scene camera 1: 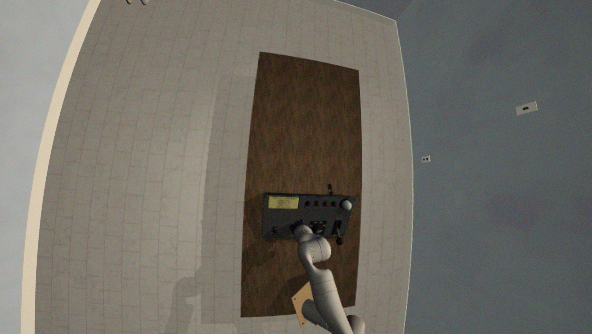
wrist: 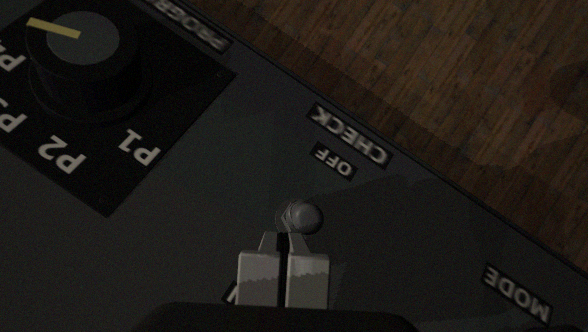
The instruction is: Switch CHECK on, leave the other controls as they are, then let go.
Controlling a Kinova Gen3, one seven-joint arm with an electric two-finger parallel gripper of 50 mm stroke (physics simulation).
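Places are measured from the arm's base along level axes (x back, y right, z up), in millimetres.
Where they show: gripper, fingertip midpoint: (wrist: 281, 258); arm's base, origin of the base link: (scene camera 1: 307, 307).
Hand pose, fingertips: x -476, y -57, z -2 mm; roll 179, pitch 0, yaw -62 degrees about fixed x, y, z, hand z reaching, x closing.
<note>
Each offset is from my fingertips to the top centre of the thing. "pt": to the spot under its first point.
The dark control panel (scene camera 1: 280, 217) (wrist: 190, 260) lies on the wooden table. The CHECK switch {dx +20, dy +1, dz +20 mm} (wrist: 305, 217), a small metal toggle with a round tip, stands below its OFF label {pt dx +52, dy -1, dz -46 mm} (wrist: 334, 161) and CHECK label {dx +70, dy -2, dz -52 mm} (wrist: 349, 135) in the wrist view. Its round tip shows a little to the right of its nut; I cannot tell its tilt for certain. A label opposite OFF is mostly hidden behind the fingers. My gripper (wrist: 281, 258) is shut and empty, its fingertips right by the near side of the toggle in the wrist view; contact is unclear. In the scene view the arm hides the switch.
The PROGRAM knob {dx +36, dy +120, dz +7 mm} (wrist: 82, 40) with a yellow pointer stands left in the wrist view. The MODE label {dx +42, dy -121, dz -42 mm} (wrist: 517, 294) is at lower right. In the scene view, a yellow plate {pt dx -137, dy -78, dz +42 mm} (scene camera 1: 283, 202), a white dome {pt dx -116, dy +245, dz +85 mm} (scene camera 1: 346, 205) and a black-knobbed lever {dx +94, dy +237, dz +44 mm} (scene camera 1: 339, 240) are on the panel.
</note>
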